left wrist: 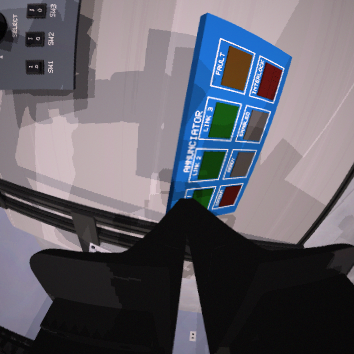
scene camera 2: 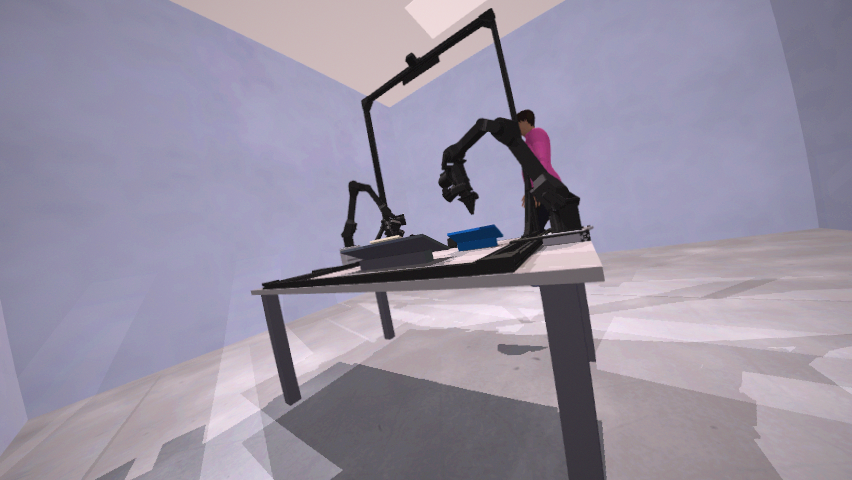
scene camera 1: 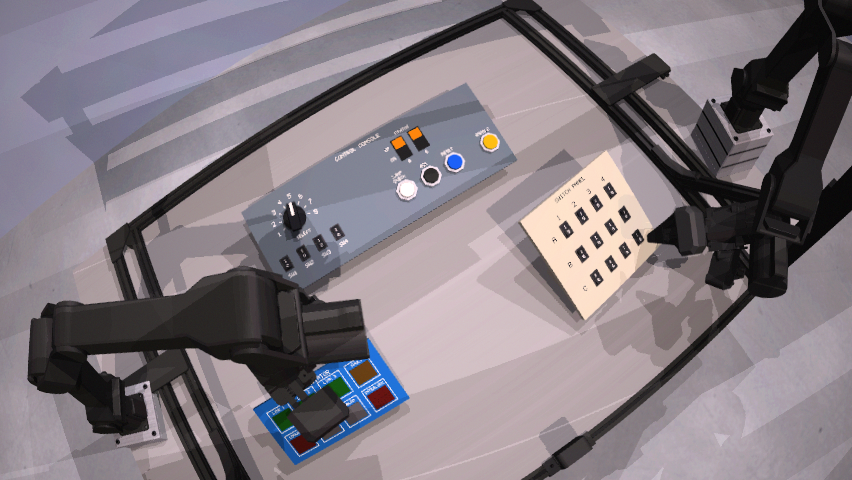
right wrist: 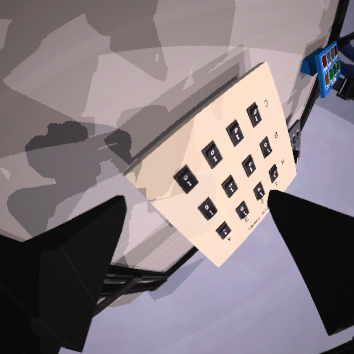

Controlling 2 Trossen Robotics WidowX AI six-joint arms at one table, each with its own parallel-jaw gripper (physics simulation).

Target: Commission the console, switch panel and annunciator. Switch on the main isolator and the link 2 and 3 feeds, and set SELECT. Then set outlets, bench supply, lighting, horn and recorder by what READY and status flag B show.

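Places are measured from the left arm's base along level axes (x down, y back, z left), in metres.
Pixels of known places: left gripper, fingertip midpoint: (left wrist: 185,204) (scene camera 2: 472,214) (scene camera 1: 288,381); right gripper, fingertip midpoint: (scene camera 1: 660,237) (right wrist: 197,199); left arm's base, link origin: (scene camera 2: 567,230) (scene camera 1: 131,414); right arm's base, link origin: (scene camera 2: 349,247) (scene camera 1: 741,116).
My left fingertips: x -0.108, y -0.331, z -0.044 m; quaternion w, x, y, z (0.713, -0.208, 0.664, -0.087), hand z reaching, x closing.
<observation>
For each thing: its top centre in the pictures, then the offset to it from my left fingertips. "spot": a spot on its surface instead.
- grey console, top centre: (scene camera 1: 372,166) (scene camera 2: 387,239) dx +0.035, dy -0.187, dz +0.278 m
- blue annunciator, top centre: (left wrist: 218,150) (scene camera 1: 320,395) (right wrist: 338,73) (scene camera 2: 472,228) dx +0.053, dy -0.024, dz -0.015 m
- READY, surface spot: (left wrist: 241,164) spot: dx +0.087, dy -0.013, dz -0.057 m
- ENABLED, surface spot: (left wrist: 257,126) spot: dx +0.089, dy -0.056, dz -0.048 m
The grey console (scene camera 1: 357,190) (scene camera 2: 393,245) (left wrist: 60,52) has its SELECT knob (scene camera 1: 293,217) pointing at about 5. Both status flags (scene camera 1: 398,147) (scene camera 1: 418,137) show orange in their upper halves. The beige switch panel (scene camera 1: 548,231) (right wrist: 160,175) carries three rows of black rockers. On the blue annunciator (scene camera 1: 393,390) (scene camera 2: 476,238) (left wrist: 192,75), READY (left wrist: 241,164) and ENABLED (left wrist: 257,126) look grey; the LINK 2 and LINK 3 windows are green. My left gripper (scene camera 2: 472,211) (left wrist: 185,204) is shut and empty above the annunciator. My right gripper (right wrist: 197,199) is open and empty near the switch panel's right corner.
A black frame (scene camera 1: 321,122) runs around the table. The console's white, black, blue and yellow buttons lie right of its middle in scene camera 1. The left arm (scene camera 1: 166,321) reaches over the annunciator and hides part of it. A person in pink (scene camera 2: 539,149) stands behind the table.
</observation>
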